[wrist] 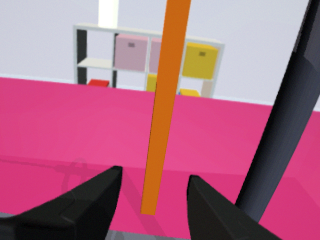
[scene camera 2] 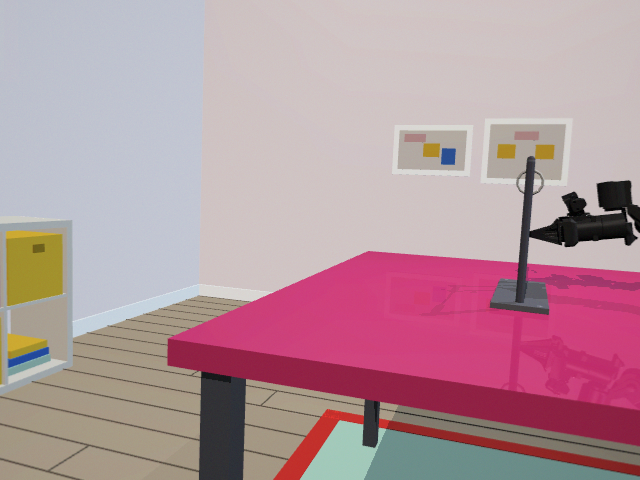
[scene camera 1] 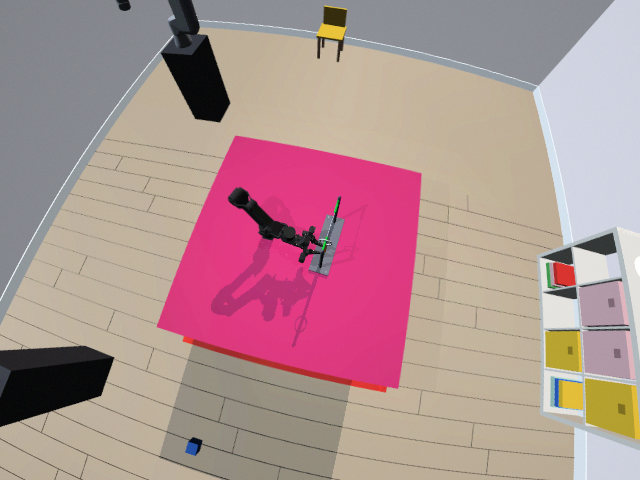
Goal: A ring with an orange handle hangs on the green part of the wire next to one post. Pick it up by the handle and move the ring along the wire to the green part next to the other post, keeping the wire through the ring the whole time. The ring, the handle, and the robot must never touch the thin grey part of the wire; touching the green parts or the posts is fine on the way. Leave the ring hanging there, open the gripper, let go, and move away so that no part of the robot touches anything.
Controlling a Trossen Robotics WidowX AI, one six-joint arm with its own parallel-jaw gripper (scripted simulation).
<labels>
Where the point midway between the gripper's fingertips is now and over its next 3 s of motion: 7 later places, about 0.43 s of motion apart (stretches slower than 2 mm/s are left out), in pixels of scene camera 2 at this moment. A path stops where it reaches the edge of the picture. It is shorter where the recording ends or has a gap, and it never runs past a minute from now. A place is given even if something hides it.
My gripper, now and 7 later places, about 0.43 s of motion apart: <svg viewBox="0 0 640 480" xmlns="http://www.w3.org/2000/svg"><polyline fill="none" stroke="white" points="528,234 519,235 511,237 508,238 509,235 509,231 508,231 509,232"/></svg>
</labels>
